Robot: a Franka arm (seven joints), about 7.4 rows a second.
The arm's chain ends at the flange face. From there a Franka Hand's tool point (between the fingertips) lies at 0.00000 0.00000 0.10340 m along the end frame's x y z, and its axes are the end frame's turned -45 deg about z.
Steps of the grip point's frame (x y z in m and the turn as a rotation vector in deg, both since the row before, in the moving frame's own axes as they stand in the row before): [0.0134, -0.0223, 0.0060, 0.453, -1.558, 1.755]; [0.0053, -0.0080, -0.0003, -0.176, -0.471, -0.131]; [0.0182, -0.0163, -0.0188, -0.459, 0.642, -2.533]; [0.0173, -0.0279, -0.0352, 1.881, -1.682, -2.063]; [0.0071, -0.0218, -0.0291, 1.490, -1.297, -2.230]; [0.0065, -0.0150, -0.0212, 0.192, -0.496, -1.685]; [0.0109, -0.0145, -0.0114, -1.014, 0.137, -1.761]
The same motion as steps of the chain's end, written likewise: [-0.0037, -0.0266, 0.0060, -0.781, -1.422, 1.755]; [-0.0015, -0.0102, -0.0003, -0.457, -0.209, -0.131]; [-0.0001, -0.0241, -0.0188, 0.129, 0.779, -2.533]; [-0.0029, -0.0318, -0.0351, 0.141, -2.519, -2.063]; [-0.0068, -0.0203, -0.0290, 0.136, -1.971, -2.230]; [-0.0051, -0.0156, -0.0212, -0.215, -0.486, -1.685]; [-0.0040, -0.0191, -0.0114, -0.620, 0.814, -1.761]
